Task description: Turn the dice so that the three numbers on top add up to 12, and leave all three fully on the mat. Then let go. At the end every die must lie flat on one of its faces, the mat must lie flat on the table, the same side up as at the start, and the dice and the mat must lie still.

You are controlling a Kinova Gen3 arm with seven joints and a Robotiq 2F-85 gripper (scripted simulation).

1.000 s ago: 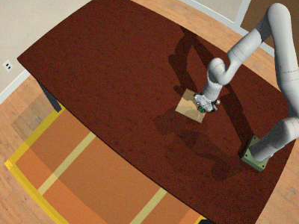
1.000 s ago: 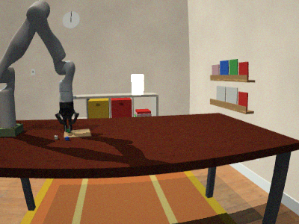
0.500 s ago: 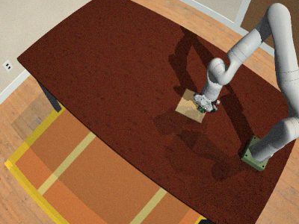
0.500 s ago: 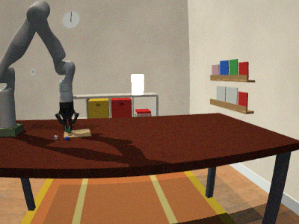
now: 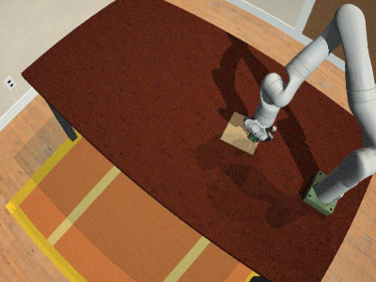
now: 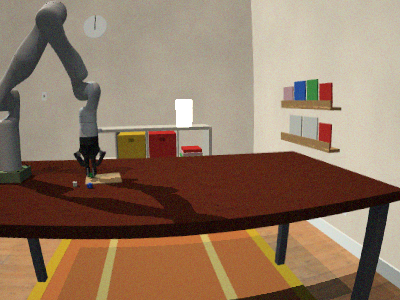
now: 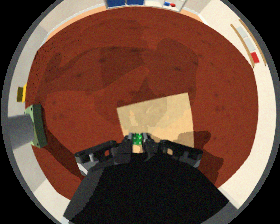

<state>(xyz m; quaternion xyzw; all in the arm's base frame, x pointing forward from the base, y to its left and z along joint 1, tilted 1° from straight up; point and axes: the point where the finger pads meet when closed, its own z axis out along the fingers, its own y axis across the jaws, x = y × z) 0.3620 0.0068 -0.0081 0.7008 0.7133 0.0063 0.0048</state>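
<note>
Now: the green die 1 cm below my hand. The rest, counted from my hand: white die 10 cm to the right, 4 cm behind, 2 cm below; then tan mat 5 cm ahead, 3 cm below; then blue die 12 cm to the right, 3 cm ahead, 2 cm below.
</note>
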